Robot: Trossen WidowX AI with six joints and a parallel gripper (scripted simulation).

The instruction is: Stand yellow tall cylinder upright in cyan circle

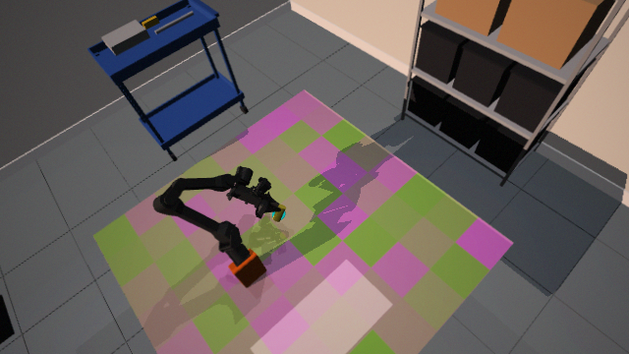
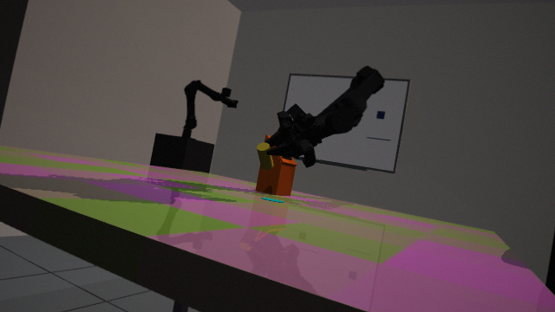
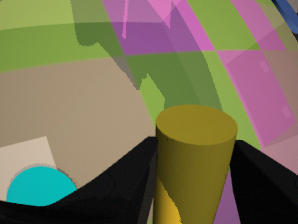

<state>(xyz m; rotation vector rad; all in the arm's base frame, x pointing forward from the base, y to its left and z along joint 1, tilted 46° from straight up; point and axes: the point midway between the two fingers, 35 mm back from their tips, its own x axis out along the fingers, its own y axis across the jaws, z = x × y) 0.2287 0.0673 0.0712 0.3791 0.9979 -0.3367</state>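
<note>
My gripper tip is now 5 cm to the right of the cyan circle and 12 cm above it. Also, from my gripper tip: yellow cylinder: 1 cm behind, 2 cm below.
</note>
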